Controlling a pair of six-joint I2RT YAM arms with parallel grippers.
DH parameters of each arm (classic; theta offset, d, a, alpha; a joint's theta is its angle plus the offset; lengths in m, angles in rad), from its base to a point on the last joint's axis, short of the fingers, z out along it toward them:
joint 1: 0 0.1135 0.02 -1.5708
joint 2: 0 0 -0.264 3.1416
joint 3: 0.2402 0 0.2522 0
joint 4: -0.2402 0 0.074 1.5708
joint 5: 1.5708 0 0 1.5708
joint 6: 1.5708 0.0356 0 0
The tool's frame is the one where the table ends.
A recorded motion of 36 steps. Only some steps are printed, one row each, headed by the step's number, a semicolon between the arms.
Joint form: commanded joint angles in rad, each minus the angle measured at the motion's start. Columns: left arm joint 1, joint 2, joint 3, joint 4, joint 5, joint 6; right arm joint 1, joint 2, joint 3, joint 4, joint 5, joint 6.
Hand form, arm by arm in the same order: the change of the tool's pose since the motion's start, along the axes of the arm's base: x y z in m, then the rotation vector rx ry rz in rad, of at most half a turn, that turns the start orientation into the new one. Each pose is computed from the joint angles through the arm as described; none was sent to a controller.
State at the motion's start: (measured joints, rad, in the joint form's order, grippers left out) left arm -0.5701 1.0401 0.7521 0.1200 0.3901 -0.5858; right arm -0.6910 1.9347 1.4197 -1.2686 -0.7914 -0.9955
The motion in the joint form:
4: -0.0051 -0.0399 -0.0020 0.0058 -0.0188 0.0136; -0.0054 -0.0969 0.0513 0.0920 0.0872 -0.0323
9: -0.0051 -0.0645 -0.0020 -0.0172 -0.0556 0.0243; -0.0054 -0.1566 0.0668 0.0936 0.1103 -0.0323
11: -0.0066 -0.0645 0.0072 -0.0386 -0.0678 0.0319; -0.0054 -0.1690 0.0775 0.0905 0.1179 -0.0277
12: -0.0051 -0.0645 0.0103 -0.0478 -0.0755 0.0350; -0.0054 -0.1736 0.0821 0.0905 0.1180 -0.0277
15: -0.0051 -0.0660 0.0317 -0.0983 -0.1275 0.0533; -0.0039 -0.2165 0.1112 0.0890 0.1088 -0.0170
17: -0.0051 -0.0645 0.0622 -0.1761 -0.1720 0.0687; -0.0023 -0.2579 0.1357 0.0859 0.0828 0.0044
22: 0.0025 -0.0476 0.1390 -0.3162 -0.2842 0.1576; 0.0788 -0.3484 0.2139 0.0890 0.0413 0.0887
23: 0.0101 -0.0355 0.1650 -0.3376 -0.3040 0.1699; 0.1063 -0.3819 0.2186 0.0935 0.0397 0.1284
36: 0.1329 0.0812 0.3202 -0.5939 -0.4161 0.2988; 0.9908 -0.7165 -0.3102 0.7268 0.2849 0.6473
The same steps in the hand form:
4: -0.0069 0.0037 0.0086 -0.0136 -0.0492 0.0117; 0.0027 -0.0076 0.0402 -0.2328 -0.1472 0.0264
9: -0.0104 0.0075 0.0114 -0.0035 -0.0618 0.0466; -0.0022 -0.0043 0.0628 -0.3004 -0.1902 0.0247
11: -0.0105 0.0076 0.0124 0.0094 -0.0587 0.0559; -0.0030 -0.0039 0.0693 -0.3174 -0.1979 0.0206
12: -0.0101 0.0081 0.0125 0.0159 -0.0567 0.0644; -0.0032 -0.0038 0.0720 -0.3235 -0.2048 0.0201
15: -0.0096 0.0098 0.0150 0.0509 -0.0524 0.1121; -0.0061 -0.0003 0.0935 -0.3575 -0.2591 0.0093
17: -0.0094 0.0116 0.0173 0.0973 -0.0287 0.1511; -0.0101 0.0046 0.1135 -0.3682 -0.3134 -0.0078
22: -0.0059 0.0161 0.0261 0.2292 -0.0401 0.2431; -0.0085 0.0371 0.1634 -0.3845 -0.4476 0.0076
23: -0.0029 0.0171 0.0305 0.2474 -0.0437 0.2661; -0.0109 0.0489 0.1745 -0.3814 -0.4686 0.0051
36: 0.0271 0.0388 0.0332 0.5110 0.0540 0.4194; -0.0292 0.2885 0.1357 -0.2138 -0.6725 0.3600

